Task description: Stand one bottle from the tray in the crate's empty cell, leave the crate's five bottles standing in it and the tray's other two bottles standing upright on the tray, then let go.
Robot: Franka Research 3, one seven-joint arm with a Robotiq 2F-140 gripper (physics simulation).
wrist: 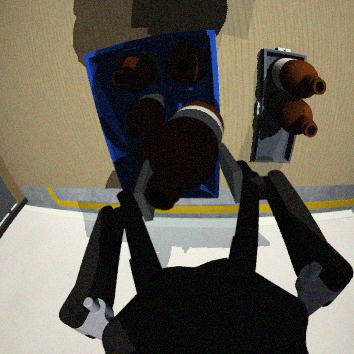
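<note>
My gripper [186, 163] is shut on a dark brown bottle [182, 145] with a white and grey band, its neck toward the camera. The held bottle hangs over the near part of the blue crate [217, 75] and hides much of it. In the crate a bottle [134, 72] stands at the far left, another bottle [186, 64] at the far right, and a third bottle [146, 116] in the middle left. The near cells are hidden behind the held bottle and fingers. Two orange-brown bottles [296, 77] [296, 116] stand on the grey tray [270, 159], right of the crate.
The crate and tray stand on a wood-grain table top [45, 125]. A grey strip with a yellow line [300, 205] runs along the near edge, and a white surface [40, 260] lies nearer. A dark object [12, 200] shows at the left edge. Dark shadows fall beyond the crate.
</note>
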